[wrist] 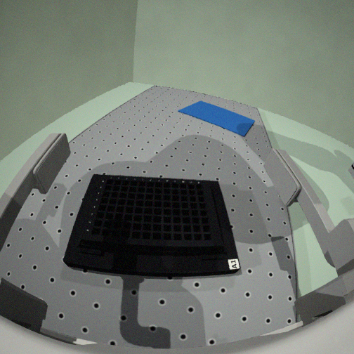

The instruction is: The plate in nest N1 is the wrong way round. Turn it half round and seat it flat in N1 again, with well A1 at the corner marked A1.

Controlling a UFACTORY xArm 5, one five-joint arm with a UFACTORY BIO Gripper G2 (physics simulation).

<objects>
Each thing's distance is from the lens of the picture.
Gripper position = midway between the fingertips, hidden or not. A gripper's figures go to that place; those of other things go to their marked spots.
my gripper (170,146): 13 cm
black plate (138,215): 17 cm
</objects>
